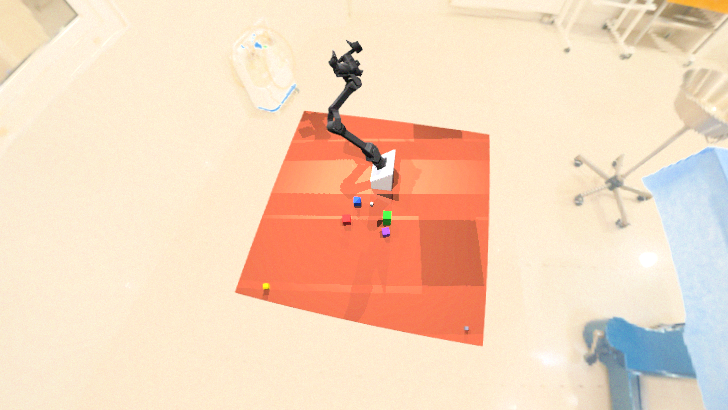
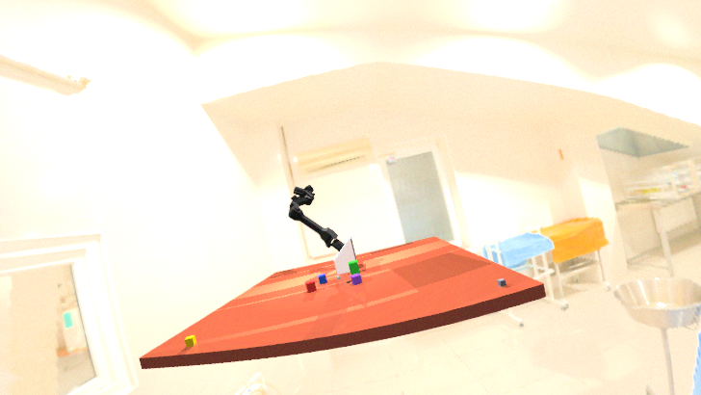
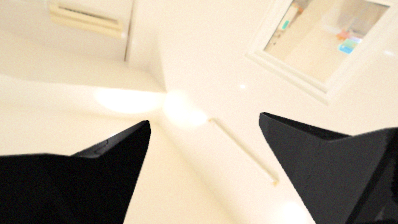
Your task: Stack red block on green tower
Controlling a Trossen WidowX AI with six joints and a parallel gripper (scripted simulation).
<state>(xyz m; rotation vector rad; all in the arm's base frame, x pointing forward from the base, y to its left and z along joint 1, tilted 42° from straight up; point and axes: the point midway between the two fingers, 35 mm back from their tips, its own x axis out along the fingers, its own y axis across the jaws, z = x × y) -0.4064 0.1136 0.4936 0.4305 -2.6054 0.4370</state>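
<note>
Now: gripper tip 77 cm short of the red block, 8 cm to the right of it and 55 cm above it. The rest, counted from my gripper tip: blue block 65 cm ahead, 13 cm to the left, 55 cm below; then purple block 82 cm ahead, 31 cm to the left, 55 cm below; then yellow block 118 cm ahead, 30 cm to the right, 55 cm below.
</note>
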